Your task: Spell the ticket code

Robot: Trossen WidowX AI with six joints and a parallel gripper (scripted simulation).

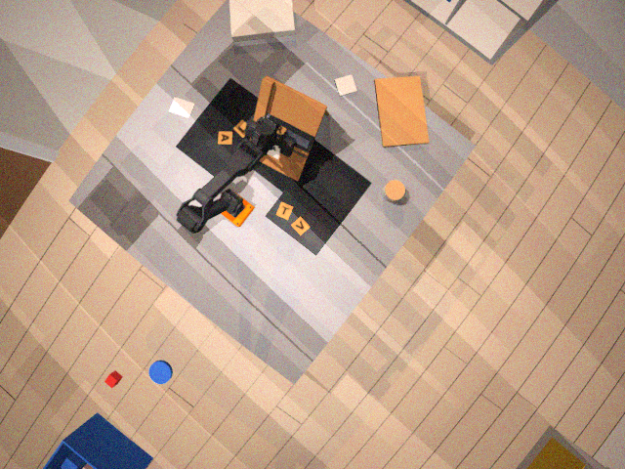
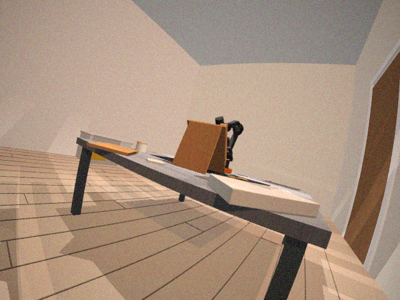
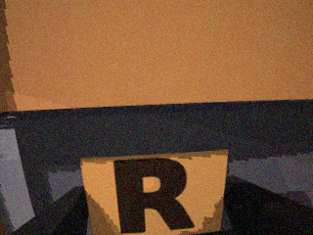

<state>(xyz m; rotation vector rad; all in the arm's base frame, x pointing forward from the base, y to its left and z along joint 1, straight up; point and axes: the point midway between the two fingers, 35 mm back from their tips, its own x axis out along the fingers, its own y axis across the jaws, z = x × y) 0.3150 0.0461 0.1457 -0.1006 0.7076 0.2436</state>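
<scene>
Right now the white ticket is 60 mm behind my gripper tip and 80 mm below it. Also, from my gripper tip: orange tile: right at my gripper tip; then black mat: 140 mm behind, 30 mm to the right, 150 mm below; then small white block: 360 mm ahead, 30 mm to the right, 150 mm below.
</scene>
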